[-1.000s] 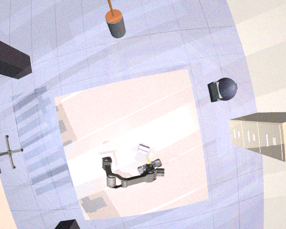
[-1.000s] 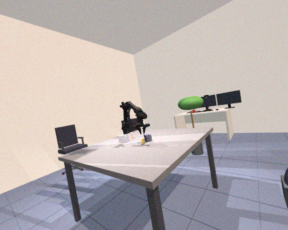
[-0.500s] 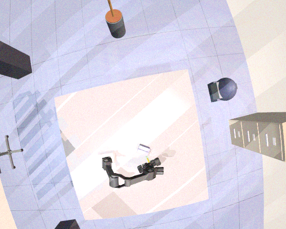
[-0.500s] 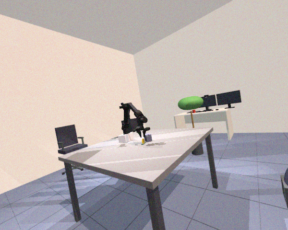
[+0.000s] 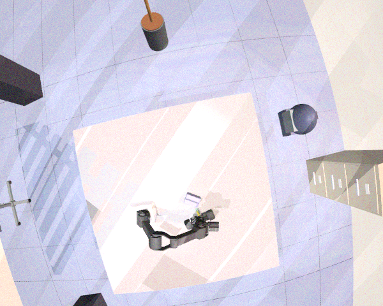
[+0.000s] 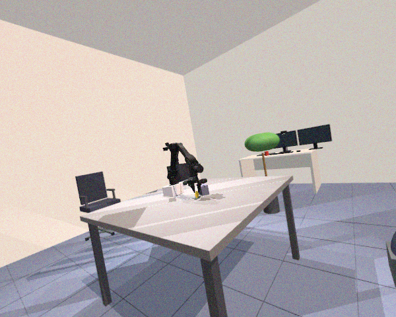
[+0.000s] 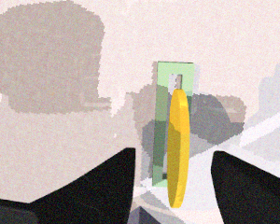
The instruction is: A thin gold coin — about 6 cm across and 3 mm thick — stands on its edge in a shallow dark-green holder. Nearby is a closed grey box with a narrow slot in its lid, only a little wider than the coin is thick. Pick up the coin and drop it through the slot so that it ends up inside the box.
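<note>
My gripper tip is 10 mm above the gold coin.
</note>
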